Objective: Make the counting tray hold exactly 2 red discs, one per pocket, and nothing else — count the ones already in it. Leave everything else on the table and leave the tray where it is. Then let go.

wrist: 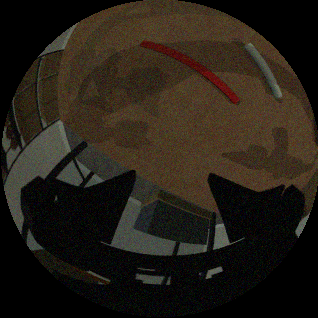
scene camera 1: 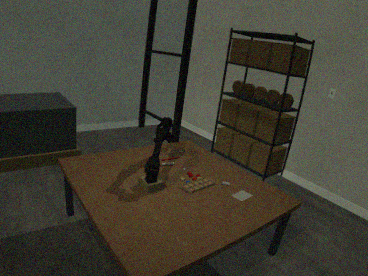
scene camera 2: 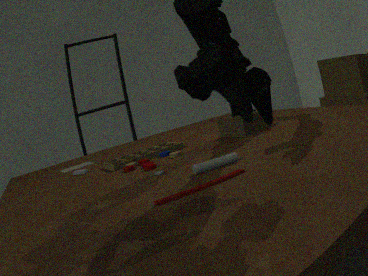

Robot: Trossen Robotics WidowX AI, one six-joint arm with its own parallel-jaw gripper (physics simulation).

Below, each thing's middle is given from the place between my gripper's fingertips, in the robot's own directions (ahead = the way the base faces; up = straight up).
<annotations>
The red rod (wrist: 195, 65) lies 7 cm ahead of my hand, 11 cm to the right of it and 9 cm below it.
</annotations>
